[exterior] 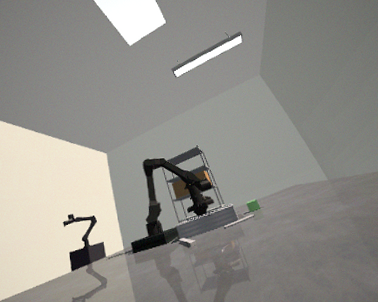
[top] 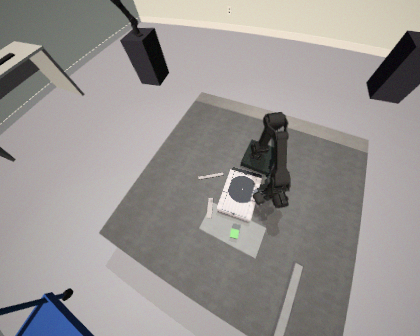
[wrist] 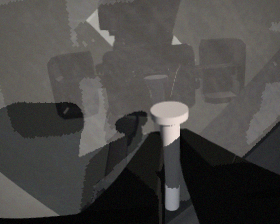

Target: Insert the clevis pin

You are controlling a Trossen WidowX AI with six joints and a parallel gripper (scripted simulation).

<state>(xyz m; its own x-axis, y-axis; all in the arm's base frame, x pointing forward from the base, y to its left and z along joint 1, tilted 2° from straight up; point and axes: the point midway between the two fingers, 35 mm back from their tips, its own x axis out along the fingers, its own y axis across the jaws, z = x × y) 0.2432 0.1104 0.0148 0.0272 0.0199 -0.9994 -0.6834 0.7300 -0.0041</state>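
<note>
The dark aluminium disc lies 1 cm ahead of my gripper tip, 14 cm to the right of it and 4 cm above it. Also, from my gripper tip: steel tray 3 cm ahead, 15 cm to the right, 2 cm above; green block 25 cm ahead, 13 cm to the right; steel clevis pin 1 cm behind, 1 cm to the right, 1 cm above.
</note>
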